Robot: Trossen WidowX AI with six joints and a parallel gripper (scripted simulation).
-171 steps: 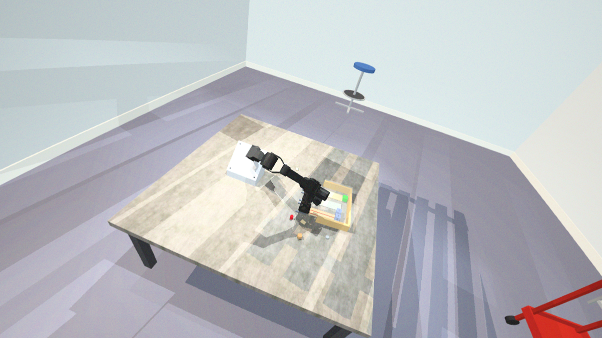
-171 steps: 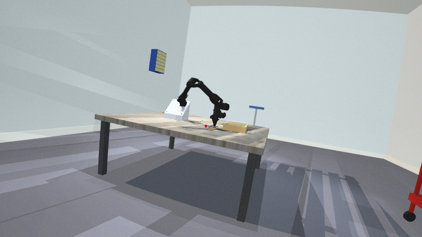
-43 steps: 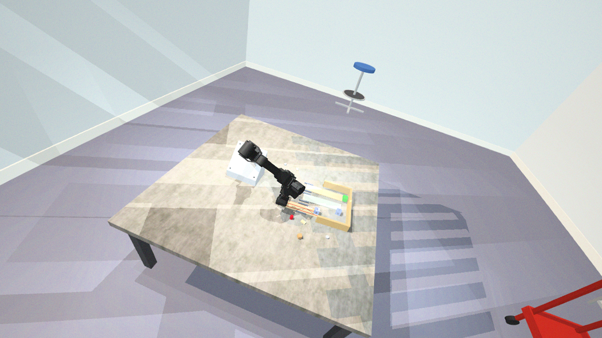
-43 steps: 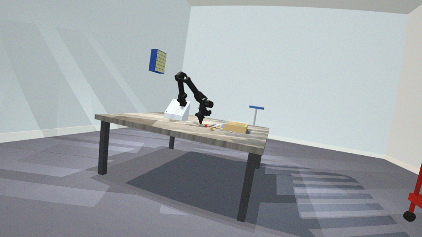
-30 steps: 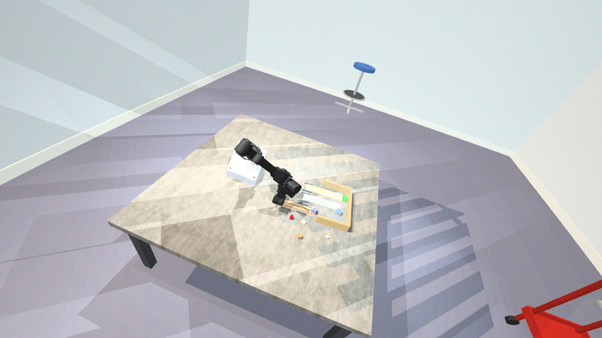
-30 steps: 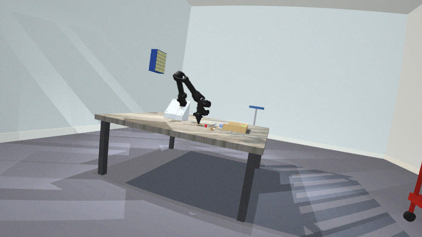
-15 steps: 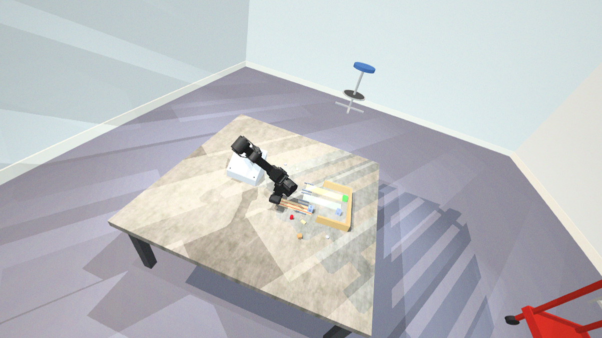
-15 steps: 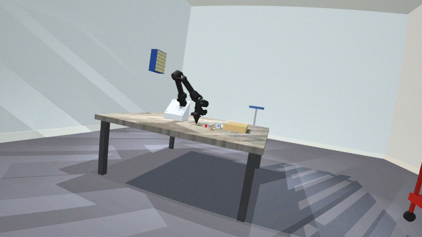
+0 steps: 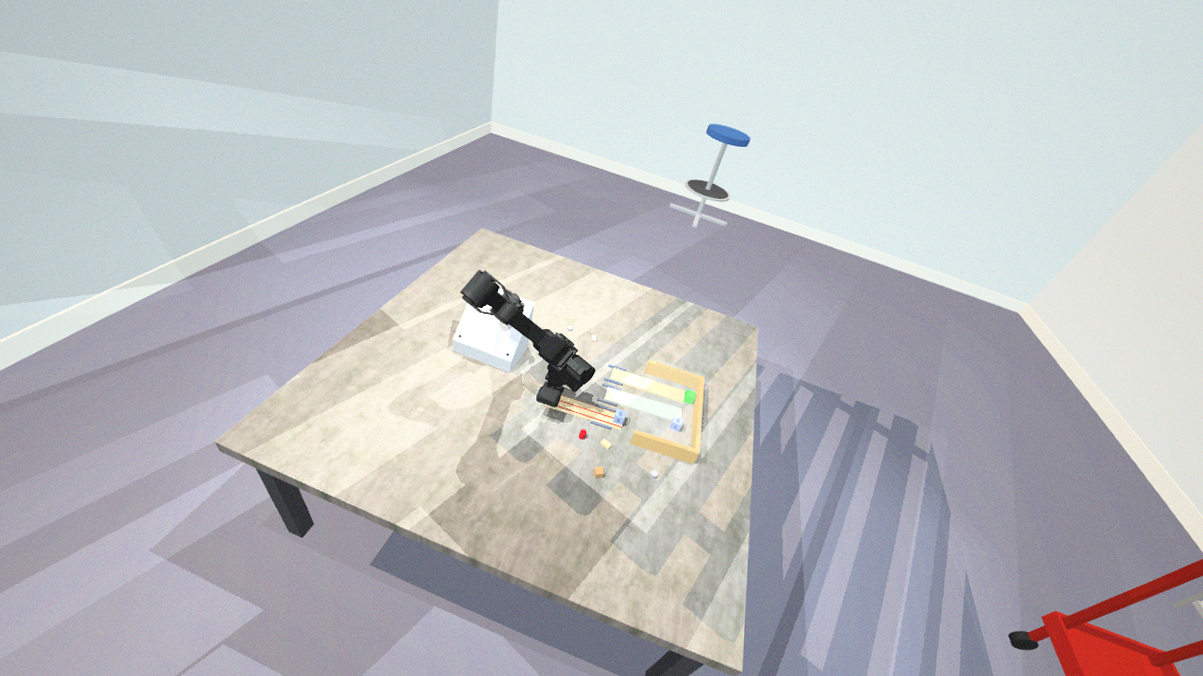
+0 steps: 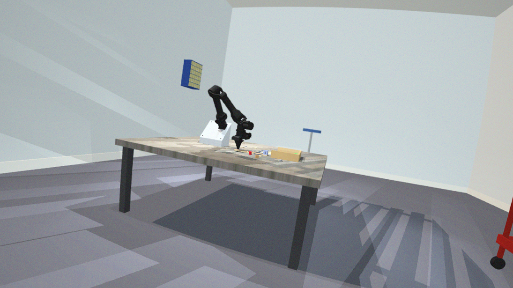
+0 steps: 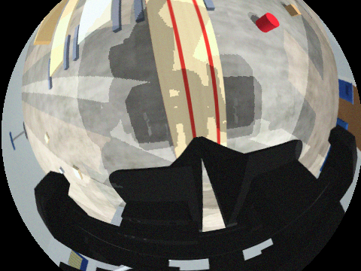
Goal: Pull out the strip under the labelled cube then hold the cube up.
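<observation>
Right now the red piece is 120 mm ahead of my gripper tip and 90 mm to the right of it. Round my gripper tip: tan cube 200 mm ahead, 190 mm to the right.
</observation>
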